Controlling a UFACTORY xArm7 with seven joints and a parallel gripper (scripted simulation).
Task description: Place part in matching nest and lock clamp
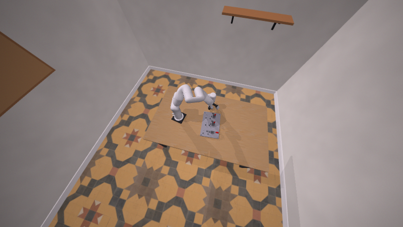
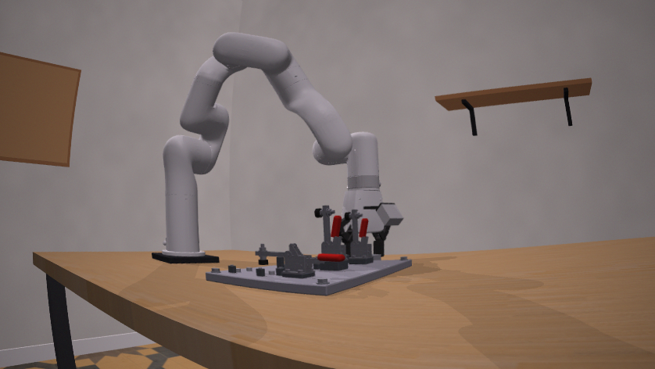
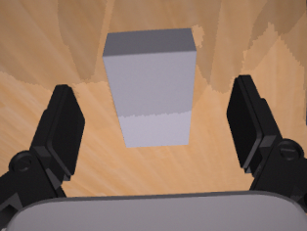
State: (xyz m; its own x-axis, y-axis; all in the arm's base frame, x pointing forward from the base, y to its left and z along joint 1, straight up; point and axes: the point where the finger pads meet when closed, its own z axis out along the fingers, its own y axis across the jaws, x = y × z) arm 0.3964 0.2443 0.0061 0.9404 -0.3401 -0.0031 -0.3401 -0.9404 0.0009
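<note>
The part lies 1 cm below my hand. From my hand the other things lie so: grey fixture plate: 4 cm ahead, 26 cm to the right, 1 cm below; then toggle clamp: 8 cm ahead, 37 cm to the right, 2 cm above.
</note>
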